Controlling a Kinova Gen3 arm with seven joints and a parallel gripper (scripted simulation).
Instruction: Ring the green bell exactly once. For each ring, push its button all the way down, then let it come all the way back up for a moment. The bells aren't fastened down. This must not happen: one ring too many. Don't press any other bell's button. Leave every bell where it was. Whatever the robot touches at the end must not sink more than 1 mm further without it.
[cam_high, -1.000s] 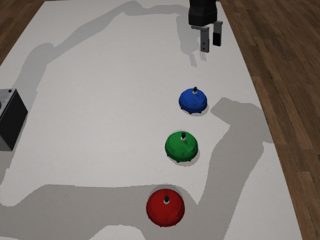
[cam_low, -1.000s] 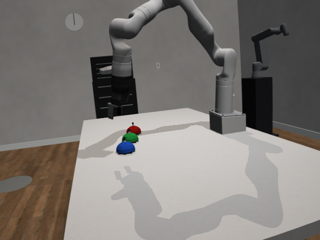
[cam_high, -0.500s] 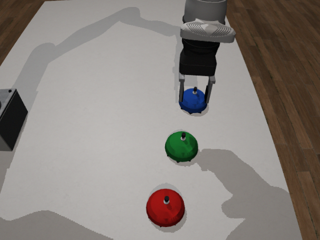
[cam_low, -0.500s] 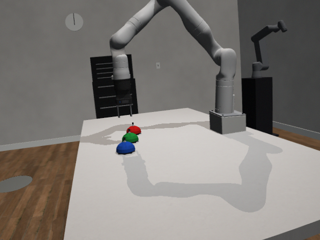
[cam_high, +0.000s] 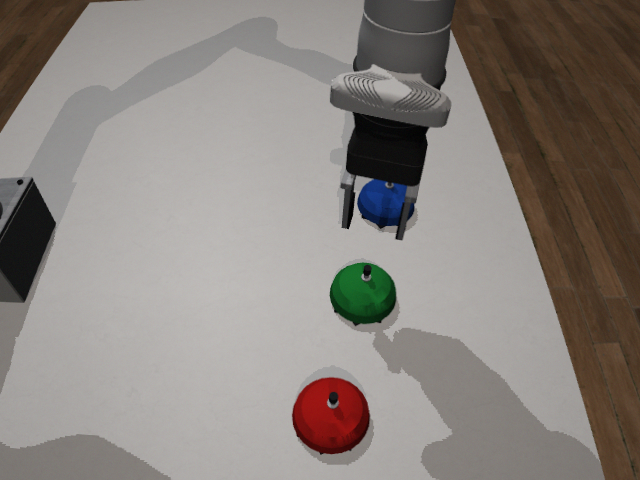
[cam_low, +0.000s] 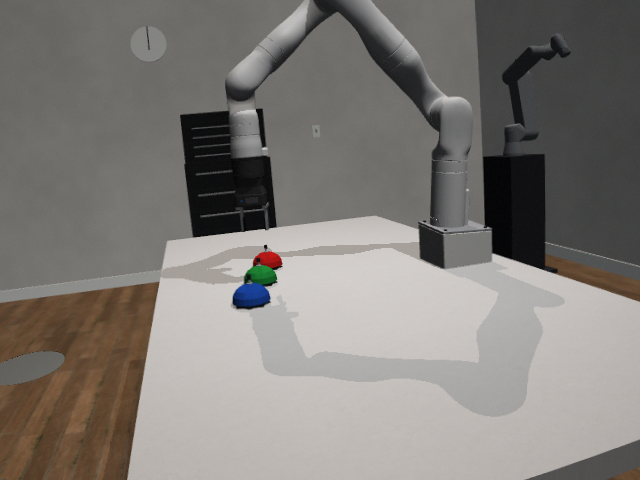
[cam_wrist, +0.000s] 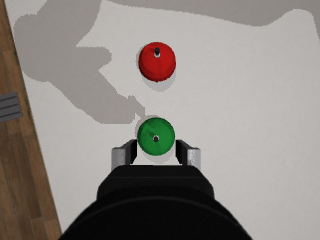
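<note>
Right now the green bell is 110 mm below my hand. The rest, counted from my hand: blue bell (150 mm to the left, 110 mm below, 60 mm ahead); then red bell (160 mm to the right, 110 mm below, 60 mm behind).
</note>
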